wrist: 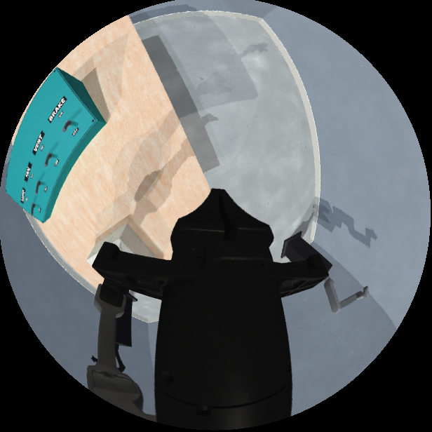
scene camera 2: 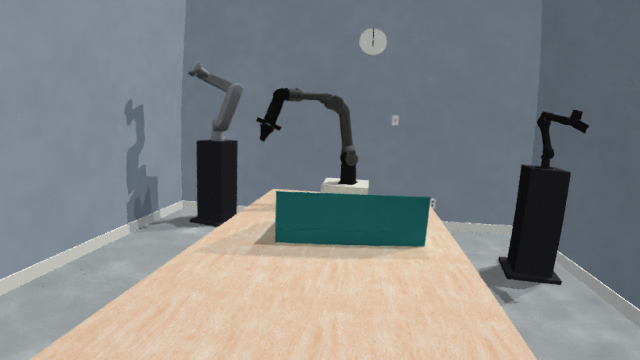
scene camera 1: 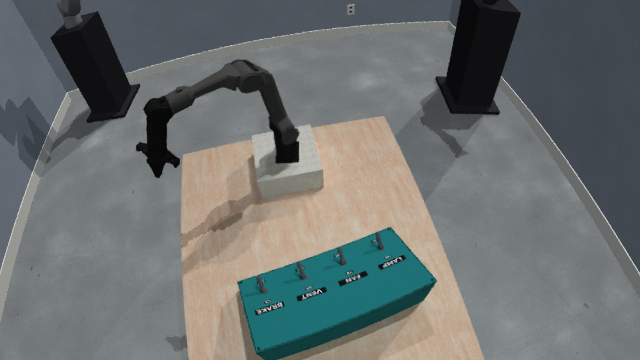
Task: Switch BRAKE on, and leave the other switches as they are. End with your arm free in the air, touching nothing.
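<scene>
A teal switch box [scene camera 1: 320, 320] [scene camera 2: 350, 220] [wrist: 35, 110] stands on the table. Its BRAKE lever [scene camera 1: 262, 285] [wrist: 68, 126] is at the left end in scene camera 1, followed by the VENT lever [scene camera 1: 302, 271] [wrist: 48, 159], FAN lever [scene camera 1: 342, 256] [wrist: 38, 187] and LAMP lever [scene camera 1: 380, 241]. All the levers lean alike, toward the OFF marks on the side facing the arm's base. Scene camera 2 shows the box's back, with the levers hidden. My gripper [scene camera 1: 158, 174] [scene camera 2: 263, 139] [wrist: 216, 197] is shut and empty, high in the air, pointing down, well away from the box.
The arm's pale base block [scene camera 1: 292, 184] [scene camera 2: 345, 187] stands on the wooden table [scene camera 1: 350, 210] [scene camera 2: 310, 300] [wrist: 125, 135], behind the box in scene camera 2. My gripper is beyond the table's left edge in scene camera 1. Two black pedestals [scene camera 1: 92, 65] [scene camera 1: 477, 60] with other arms stand on the floor.
</scene>
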